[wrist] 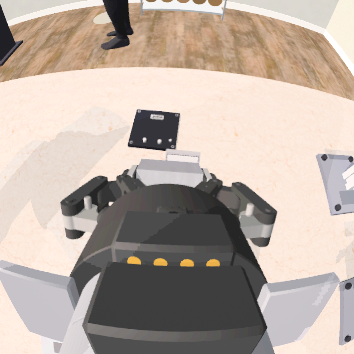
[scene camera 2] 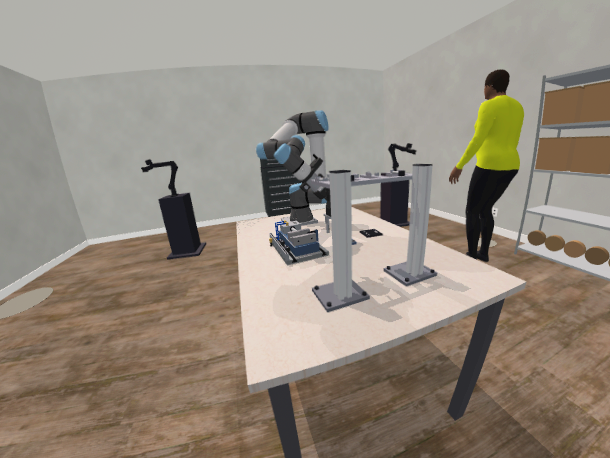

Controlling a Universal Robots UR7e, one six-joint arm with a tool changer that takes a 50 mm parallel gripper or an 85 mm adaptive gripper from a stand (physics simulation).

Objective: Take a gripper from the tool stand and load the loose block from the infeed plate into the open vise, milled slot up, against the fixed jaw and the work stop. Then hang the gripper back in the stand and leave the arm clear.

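Where they show: arm's base, link origin: (scene camera 2: 301, 219).
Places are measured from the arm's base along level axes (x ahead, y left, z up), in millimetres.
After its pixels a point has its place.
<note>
My gripper (scene camera 2: 328, 220) (wrist: 170, 175) is the adaptive one, on the arm. In the wrist view its fingers stand wide on both sides of the loose block (wrist: 170, 169) @(y 134, x 432, z 163 mm), a pale grey block, and are shut on it. The block's slot cannot be made out. The dark infeed plate (scene camera 2: 371, 233) @(y 301, x 397, z -9 mm) (wrist: 154, 131) @(y 297, x 382, z -9 mm) lies on the table beyond the gripper, with small pins and no block on it. The vise (scene camera 2: 303, 240) @(y -77, x 541, z 59 mm), blue with grey jaws, stands left of the gripper in the scene view. The tool stand (scene camera 2: 342, 235) @(y -25, x 893, z 194 mm) (wrist: 326, 189) @(y 229, x 751, z -11 mm) rises on two pale columns in the scene view's foreground.
The stand's crossbar (scene camera 2: 375, 179) @(y 99, x 831, z 324 mm) spans between the columns at height. A small pale piece (wrist: 183, 157) @(y 161, x 442, z 141 mm) shows just beyond the block. A person (scene camera 2: 500, 132) in a yellow top stands beside the table (scene camera 2: 285, 340) @(y -208, x 998, z -18 mm). Two dark pedestals with small arms and a shelf unit stand around.
</note>
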